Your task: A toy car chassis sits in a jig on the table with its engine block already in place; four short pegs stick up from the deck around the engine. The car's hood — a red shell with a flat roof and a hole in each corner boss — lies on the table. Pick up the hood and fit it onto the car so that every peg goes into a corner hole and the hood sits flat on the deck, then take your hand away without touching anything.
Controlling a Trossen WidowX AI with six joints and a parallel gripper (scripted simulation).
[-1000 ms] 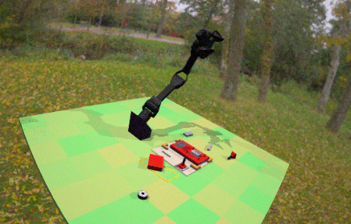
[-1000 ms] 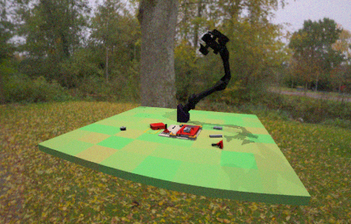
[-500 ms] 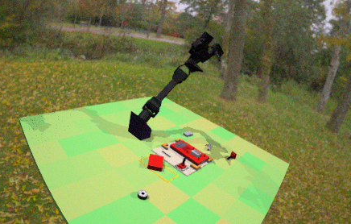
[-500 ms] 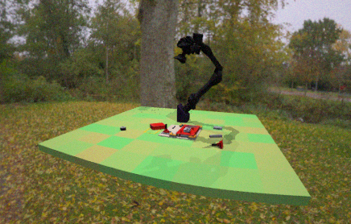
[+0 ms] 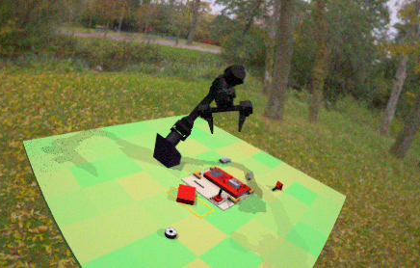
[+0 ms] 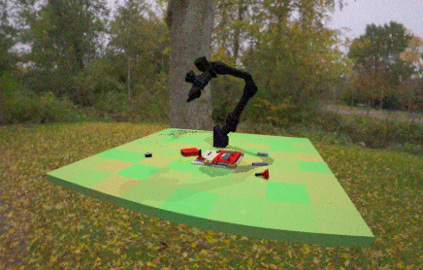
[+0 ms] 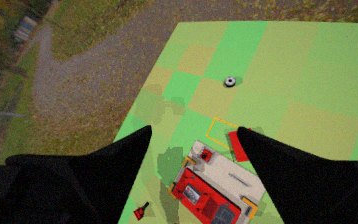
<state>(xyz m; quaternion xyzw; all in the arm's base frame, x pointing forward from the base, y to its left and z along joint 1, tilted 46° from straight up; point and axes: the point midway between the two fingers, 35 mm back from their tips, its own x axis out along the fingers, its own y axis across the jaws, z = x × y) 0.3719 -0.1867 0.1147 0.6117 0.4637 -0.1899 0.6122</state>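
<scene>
Right now my gripper tip is 80 mm past the red hood, 30 mm to the left of it and 300 mm above it. From my gripper tip the other things lie so: pale plate: 70 mm behind, 160 mm to the left, 310 mm below; grey engine block: 30 mm behind, 210 mm to the left, 300 mm below; black wheel: 70 mm ahead, 220 mm to the right, 310 mm below.
</scene>
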